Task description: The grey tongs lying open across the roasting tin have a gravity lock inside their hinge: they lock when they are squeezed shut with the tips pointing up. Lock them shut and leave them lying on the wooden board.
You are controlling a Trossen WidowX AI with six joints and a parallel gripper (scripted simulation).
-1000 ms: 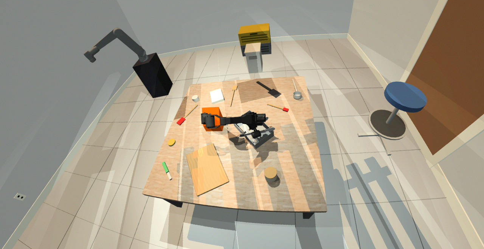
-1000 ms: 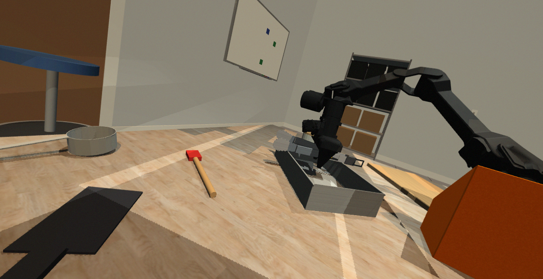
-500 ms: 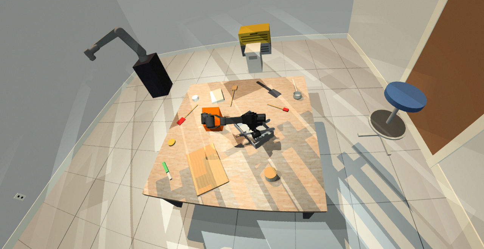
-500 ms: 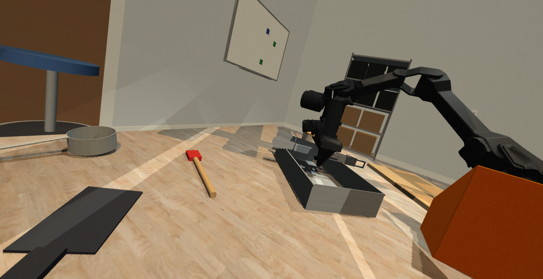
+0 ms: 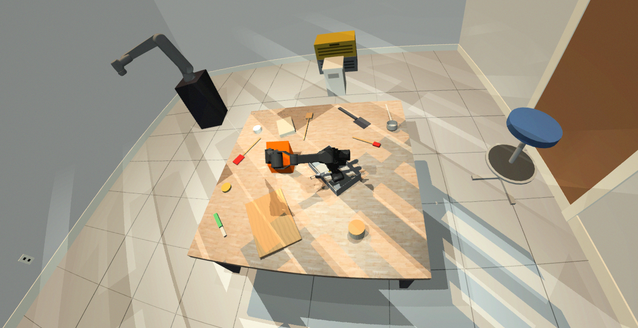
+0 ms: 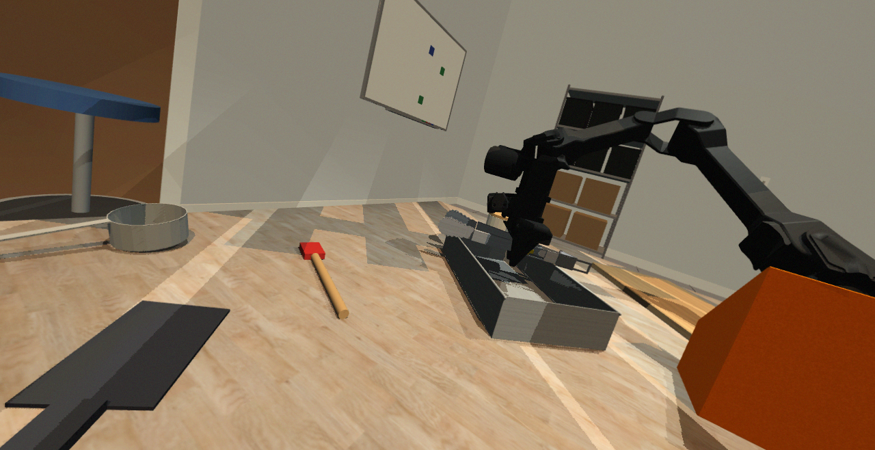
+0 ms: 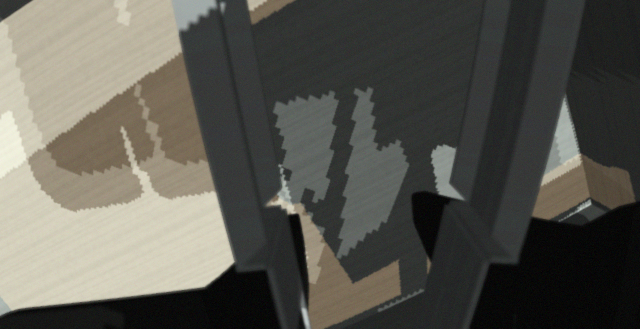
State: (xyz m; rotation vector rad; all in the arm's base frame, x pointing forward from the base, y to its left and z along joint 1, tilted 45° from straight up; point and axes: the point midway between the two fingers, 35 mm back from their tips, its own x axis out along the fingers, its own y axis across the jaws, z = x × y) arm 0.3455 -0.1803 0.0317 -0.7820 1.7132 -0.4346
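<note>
Now: the grey roasting tin 6 cm to the left of my gripper tip and 1 cm behind it. The rest, counted from my gripper tip: wooden board: 38 cm behind, 24 cm to the right, 3 cm below; tan-lidded pot: 34 cm to the right, 8 cm ahead; black spatula: 53 cm to the left, 18 cm ahead, 3 cm below.
</note>
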